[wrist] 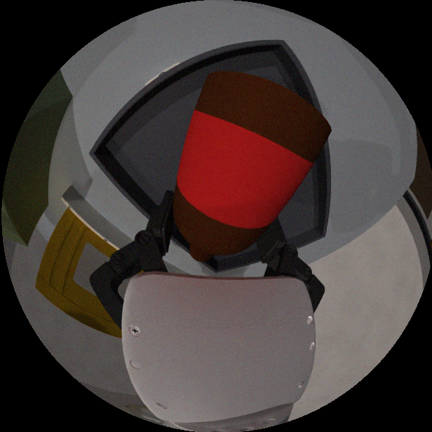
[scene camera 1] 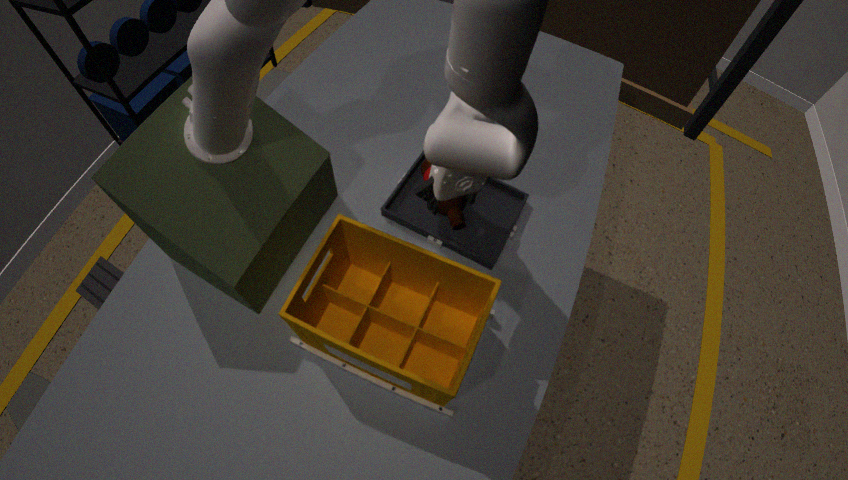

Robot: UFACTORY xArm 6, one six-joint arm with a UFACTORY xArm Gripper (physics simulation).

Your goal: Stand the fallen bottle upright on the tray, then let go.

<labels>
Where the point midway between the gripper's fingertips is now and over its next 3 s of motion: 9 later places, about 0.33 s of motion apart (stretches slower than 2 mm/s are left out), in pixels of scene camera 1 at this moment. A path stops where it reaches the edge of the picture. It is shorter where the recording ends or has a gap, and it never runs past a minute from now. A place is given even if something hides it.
The gripper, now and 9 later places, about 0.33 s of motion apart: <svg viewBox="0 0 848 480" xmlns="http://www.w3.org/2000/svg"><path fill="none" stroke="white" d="M450 203L447 188L454 177L457 168L460 157L459 157L462 166L467 176L462 186L462 189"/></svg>
</labels>
